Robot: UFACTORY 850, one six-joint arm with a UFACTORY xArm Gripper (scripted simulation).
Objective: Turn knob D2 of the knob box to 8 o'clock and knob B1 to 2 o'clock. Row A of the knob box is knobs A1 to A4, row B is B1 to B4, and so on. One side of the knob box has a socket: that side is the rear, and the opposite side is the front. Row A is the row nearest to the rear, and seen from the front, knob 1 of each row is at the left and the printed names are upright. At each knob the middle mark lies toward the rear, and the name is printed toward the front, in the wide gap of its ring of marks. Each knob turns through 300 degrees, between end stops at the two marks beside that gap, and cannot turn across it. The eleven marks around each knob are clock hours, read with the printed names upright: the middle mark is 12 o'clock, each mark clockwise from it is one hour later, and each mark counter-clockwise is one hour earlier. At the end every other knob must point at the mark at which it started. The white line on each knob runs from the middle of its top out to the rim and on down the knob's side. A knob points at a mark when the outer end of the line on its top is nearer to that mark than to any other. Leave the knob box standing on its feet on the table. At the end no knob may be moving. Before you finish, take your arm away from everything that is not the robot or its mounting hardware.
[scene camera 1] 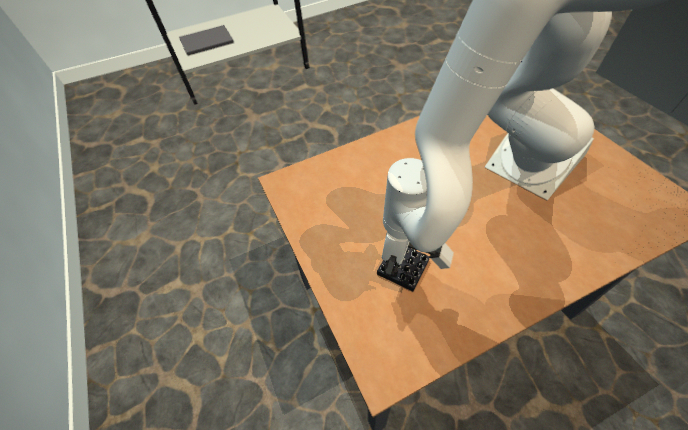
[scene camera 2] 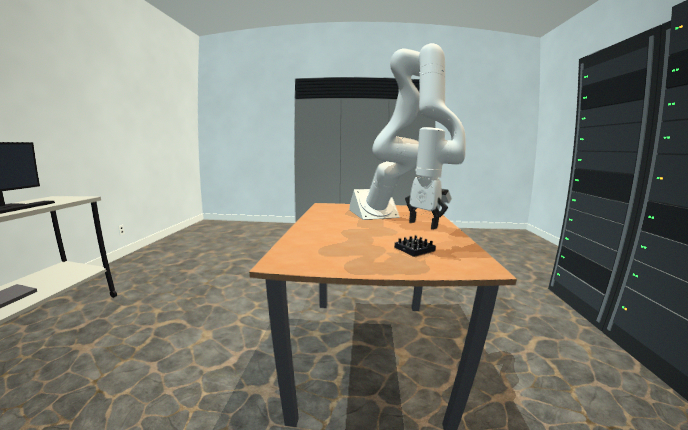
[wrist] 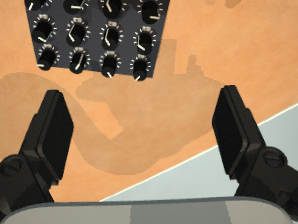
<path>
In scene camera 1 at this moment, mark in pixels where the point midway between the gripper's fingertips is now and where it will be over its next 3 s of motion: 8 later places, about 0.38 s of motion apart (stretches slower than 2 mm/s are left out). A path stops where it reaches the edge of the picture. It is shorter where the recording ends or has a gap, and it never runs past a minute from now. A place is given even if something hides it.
My gripper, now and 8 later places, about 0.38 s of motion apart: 395, 258; 394, 261; 394, 262; 394, 264; 393, 266; 393, 268; 393, 269; 393, 269; 393, 269
</path>
